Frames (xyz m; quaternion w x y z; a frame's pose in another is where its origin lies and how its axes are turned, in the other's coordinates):
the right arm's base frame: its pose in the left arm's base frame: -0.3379 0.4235 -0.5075 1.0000 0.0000 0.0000 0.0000
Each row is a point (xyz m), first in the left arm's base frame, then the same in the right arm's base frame.
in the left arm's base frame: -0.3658 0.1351 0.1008
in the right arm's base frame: -0.0279 -0.2884 0.6083
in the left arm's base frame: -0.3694 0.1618 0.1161
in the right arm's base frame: -0.0315 -0.2617 0.6236
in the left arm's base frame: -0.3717 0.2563 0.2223
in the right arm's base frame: -0.0338 -0.1672 0.7298
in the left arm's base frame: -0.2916 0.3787 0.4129
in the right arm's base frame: 0.0463 -0.0448 0.9204
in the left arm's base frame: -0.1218 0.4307 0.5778
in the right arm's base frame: 0.2161 0.0072 1.0853
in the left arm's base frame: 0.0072 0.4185 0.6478
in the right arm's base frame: 0.3451 -0.0050 1.1553
